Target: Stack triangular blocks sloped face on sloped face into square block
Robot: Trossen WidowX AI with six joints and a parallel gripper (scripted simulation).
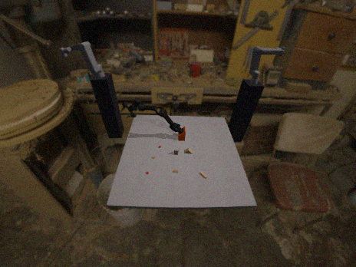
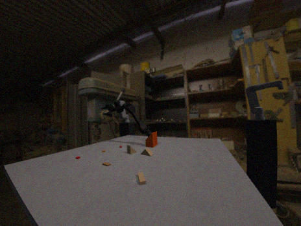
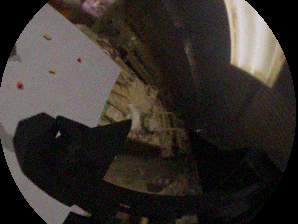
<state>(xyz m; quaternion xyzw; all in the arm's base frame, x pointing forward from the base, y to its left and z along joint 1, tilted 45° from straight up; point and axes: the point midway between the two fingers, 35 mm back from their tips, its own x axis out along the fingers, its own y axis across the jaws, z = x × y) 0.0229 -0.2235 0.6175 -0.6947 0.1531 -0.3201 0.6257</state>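
Right now my gripper tip is 20 cm short of the tan triangular block, 67 cm to the right of it and 35 cm above it. From my gripper tip the other things lie so: tan stick 51 cm ahead, 79 cm to the left, 36 cm below; then orange bit 26 cm ahead, 30 cm to the left, 36 cm below.
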